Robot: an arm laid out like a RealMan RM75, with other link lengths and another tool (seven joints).
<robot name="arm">
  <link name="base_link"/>
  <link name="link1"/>
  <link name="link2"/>
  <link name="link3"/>
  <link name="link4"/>
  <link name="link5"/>
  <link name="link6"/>
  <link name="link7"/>
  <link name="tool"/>
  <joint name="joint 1" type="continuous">
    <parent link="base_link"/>
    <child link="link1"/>
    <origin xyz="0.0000 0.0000 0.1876" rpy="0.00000 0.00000 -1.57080"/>
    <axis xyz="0 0 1"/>
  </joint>
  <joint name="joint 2" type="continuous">
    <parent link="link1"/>
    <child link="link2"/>
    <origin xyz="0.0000 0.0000 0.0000" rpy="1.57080 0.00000 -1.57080"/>
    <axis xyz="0 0 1"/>
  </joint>
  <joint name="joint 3" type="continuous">
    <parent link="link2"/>
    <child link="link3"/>
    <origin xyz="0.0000 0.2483 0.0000" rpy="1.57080 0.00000 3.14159"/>
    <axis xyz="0 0 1"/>
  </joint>
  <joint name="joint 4" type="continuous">
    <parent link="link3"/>
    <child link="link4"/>
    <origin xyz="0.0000 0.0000 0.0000" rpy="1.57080 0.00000 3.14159"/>
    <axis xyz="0 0 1"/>
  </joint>
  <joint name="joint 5" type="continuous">
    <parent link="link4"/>
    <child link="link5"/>
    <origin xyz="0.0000 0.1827 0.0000" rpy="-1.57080 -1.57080 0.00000"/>
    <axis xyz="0 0 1"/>
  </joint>
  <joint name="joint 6" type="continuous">
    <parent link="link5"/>
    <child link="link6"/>
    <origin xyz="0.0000 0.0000 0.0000" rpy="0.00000 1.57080 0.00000"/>
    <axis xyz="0 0 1"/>
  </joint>
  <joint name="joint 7" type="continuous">
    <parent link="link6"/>
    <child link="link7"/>
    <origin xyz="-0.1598 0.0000 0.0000" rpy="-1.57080 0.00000 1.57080"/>
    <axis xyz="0 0 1"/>
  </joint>
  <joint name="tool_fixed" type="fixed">
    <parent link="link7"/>
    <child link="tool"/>
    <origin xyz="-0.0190 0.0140 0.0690" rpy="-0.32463 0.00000 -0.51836"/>
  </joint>
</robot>
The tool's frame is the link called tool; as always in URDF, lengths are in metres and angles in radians. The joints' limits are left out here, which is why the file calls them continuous.
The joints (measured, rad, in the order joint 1, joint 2, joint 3, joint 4, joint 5, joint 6, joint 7), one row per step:
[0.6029, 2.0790, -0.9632, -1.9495, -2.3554, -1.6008, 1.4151]
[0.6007, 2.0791, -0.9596, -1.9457, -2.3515, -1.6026, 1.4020]
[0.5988, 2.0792, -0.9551, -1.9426, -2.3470, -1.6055, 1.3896]
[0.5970, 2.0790, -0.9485, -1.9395, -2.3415, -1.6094, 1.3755]
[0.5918, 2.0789, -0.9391, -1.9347, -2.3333, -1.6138, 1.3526]
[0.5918, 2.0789, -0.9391, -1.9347, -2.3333, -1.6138, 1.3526]
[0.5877, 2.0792, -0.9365, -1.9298, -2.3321, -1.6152, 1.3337]
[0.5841, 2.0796, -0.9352, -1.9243, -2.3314, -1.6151, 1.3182]
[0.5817, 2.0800, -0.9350, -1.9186, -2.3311, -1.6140, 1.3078]
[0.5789, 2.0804, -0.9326, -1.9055, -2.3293, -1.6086, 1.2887]
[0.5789, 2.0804, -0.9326, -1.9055, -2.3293, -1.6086, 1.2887]
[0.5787, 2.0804, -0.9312, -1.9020, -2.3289, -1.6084, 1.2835]
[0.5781, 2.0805, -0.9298, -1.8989, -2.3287, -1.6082, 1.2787]
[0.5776, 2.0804, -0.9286, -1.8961, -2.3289, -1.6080, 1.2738]
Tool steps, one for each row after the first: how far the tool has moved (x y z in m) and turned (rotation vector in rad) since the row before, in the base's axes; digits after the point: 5 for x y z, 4 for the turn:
[0.00119, -0.00026, -0.00029, -0.0029, -0.0047, 0.0047]
[0.00104, -0.00040, -0.00017, -0.0031, -0.0039, 0.0046]
[0.00115, -0.00043, 0.00021, -0.0026, -0.0040, 0.0053]
[0.00247, -0.00075, 0.00036, -0.0031, -0.0067, 0.0074]
[0.00000, 0.00000, 0.00000, 0.0000, 0.0000, 0.0000]
[0.00235, -0.00026, -0.00047, -0.0026, -0.0099, 0.0053]
[0.00211, -0.00007, -0.00067, -0.0026, -0.0077, 0.0037]
[0.00163, 0.00011, -0.00082, -0.0026, -0.0045, 0.0016]
[0.00255, 0.00097, -0.00090, -0.0024, -0.0049, 0.0035]
[0.00000, 0.00000, 0.00000, 0.0000, 0.0000, 0.0000]
[0.00071, 0.00020, -0.00021, -0.0011, -0.0016, 0.0008]
[0.00083, 0.00015, -0.00016, -0.0008, -0.0014, 0.0003]
[0.00081, 0.00018, -0.00007, -0.0005, -0.0021, 0.0005]

